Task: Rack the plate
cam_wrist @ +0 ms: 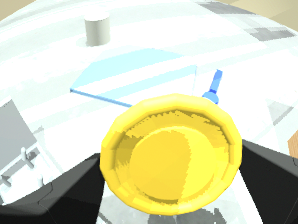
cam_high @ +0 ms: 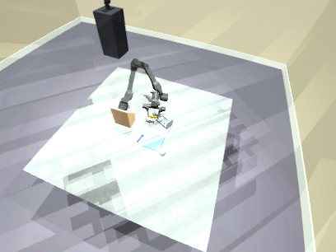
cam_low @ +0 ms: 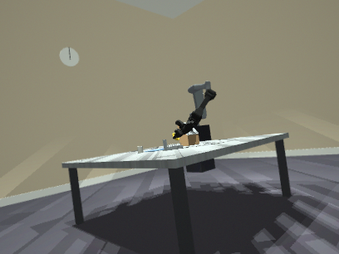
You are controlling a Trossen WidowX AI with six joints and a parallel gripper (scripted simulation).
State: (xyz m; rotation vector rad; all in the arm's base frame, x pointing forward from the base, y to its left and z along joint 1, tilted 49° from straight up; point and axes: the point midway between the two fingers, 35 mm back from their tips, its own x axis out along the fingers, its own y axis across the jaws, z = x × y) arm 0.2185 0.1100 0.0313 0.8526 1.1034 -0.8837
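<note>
The grey dish rack is 8 cm ahead of my gripper tip, 6 cm to the left of it and 6 cm below it. The rest, counted from my gripper tip: light blue mat 15 cm to the right, 8 cm below, 7 cm ahead; then yellow plate 1 cm to the left; then blue spoon 16 cm to the right, 8 cm below, 3 cm behind.
</note>
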